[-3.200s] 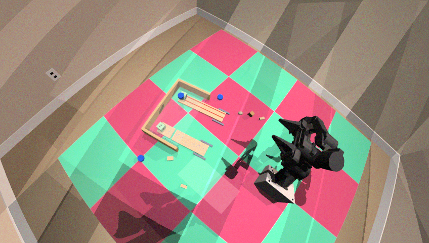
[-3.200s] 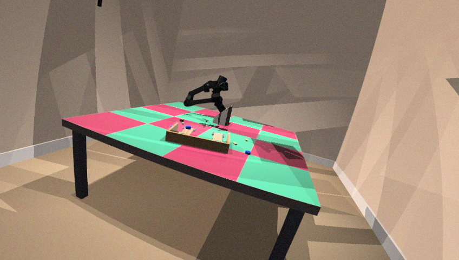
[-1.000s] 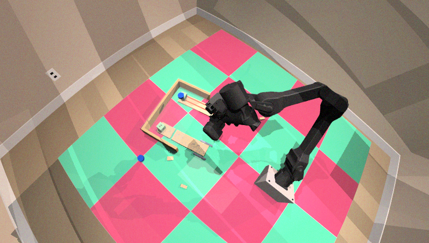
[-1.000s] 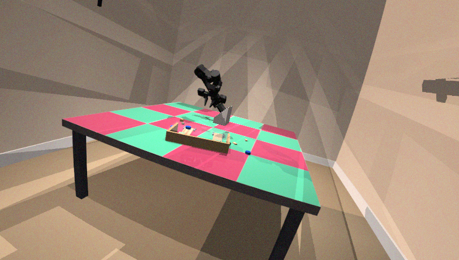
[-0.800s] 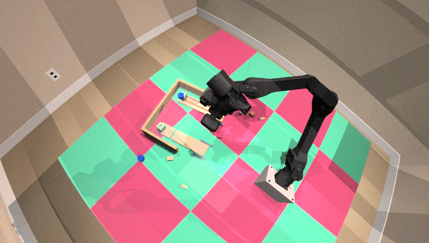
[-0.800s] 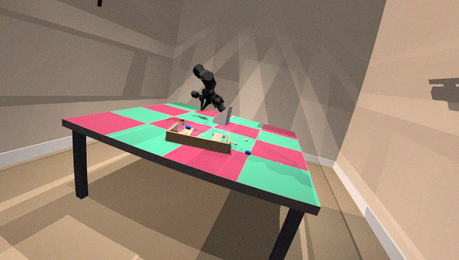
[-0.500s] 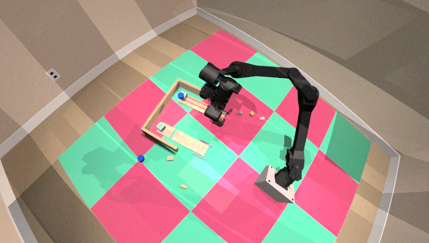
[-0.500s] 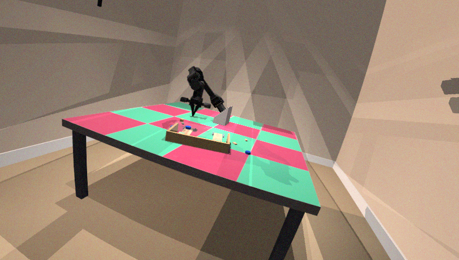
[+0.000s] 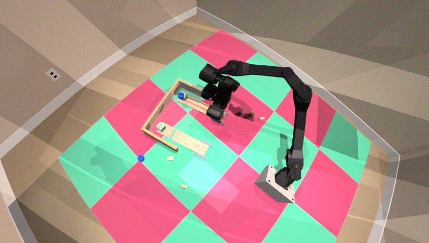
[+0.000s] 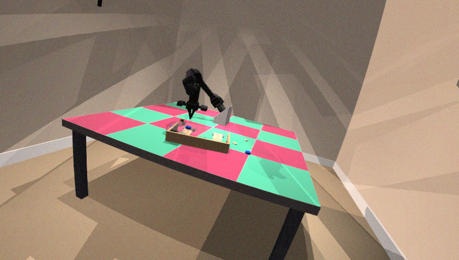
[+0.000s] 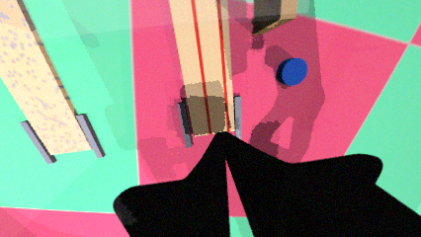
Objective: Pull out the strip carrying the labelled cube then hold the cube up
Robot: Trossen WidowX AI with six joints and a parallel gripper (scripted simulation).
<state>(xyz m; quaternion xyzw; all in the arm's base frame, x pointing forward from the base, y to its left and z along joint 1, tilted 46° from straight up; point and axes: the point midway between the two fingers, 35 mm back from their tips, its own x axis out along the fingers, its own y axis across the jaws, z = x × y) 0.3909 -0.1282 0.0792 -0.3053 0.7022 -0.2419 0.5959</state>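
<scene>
Right now my gripper tip is 90 mm past the grey pebble, 70 mm to the left of it and 60 mm above it. Also, from my gripper tip: speckled strip: 200 mm to the left, 70 mm below, 30 mm ahead.
</scene>
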